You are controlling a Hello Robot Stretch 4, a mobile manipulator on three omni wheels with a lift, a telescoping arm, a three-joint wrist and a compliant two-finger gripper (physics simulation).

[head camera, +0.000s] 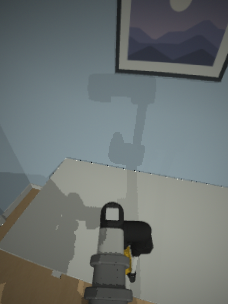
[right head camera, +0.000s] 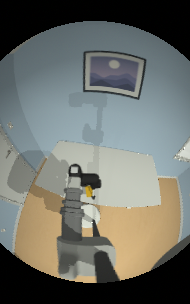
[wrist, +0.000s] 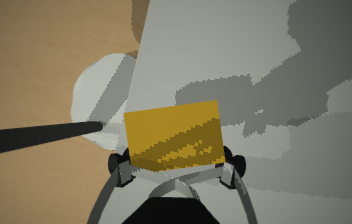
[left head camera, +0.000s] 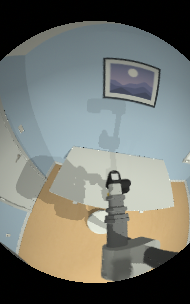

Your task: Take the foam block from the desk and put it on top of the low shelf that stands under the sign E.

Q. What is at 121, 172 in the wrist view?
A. My gripper.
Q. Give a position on a desk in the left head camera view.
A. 82, 176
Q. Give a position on a desk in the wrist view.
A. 274, 77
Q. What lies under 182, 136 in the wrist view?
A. A yellow foam block.
